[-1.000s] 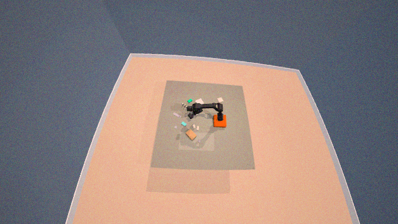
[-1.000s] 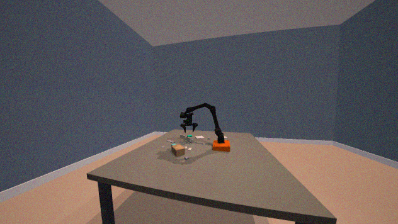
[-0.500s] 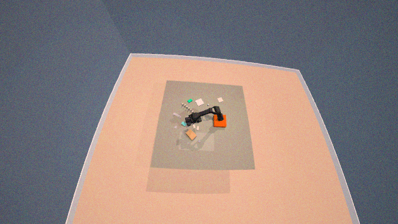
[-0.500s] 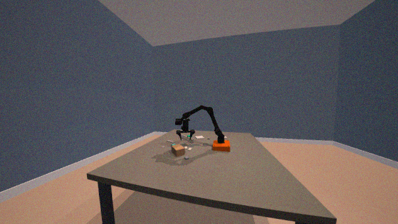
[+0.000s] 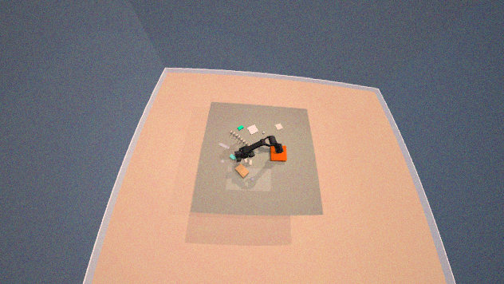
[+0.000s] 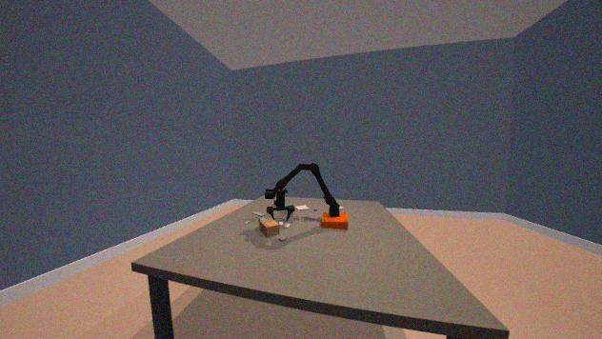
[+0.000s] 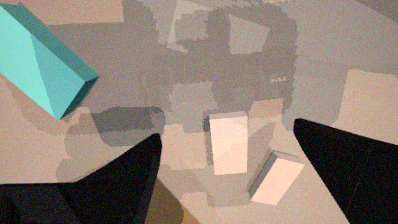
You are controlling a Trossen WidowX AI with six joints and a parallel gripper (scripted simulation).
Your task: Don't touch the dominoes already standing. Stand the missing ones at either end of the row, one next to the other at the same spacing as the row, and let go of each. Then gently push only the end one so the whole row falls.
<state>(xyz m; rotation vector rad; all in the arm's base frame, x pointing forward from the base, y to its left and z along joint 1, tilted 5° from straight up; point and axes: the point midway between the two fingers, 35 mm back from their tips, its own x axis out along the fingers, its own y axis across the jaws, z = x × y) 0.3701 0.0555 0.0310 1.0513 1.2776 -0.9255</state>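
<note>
The teal block is 130 mm ahead of my gripper tip, 20 mm to the right of it and 10 mm below it. From my gripper tip the other things lie so: white flat block (350 mm to the right, 110 mm behind, 10 mm below); tan box (130 mm to the left, 40 mm ahead, 10 mm above); pale flat bar (220 mm ahead, 160 mm to the right, 10 mm below).
</note>
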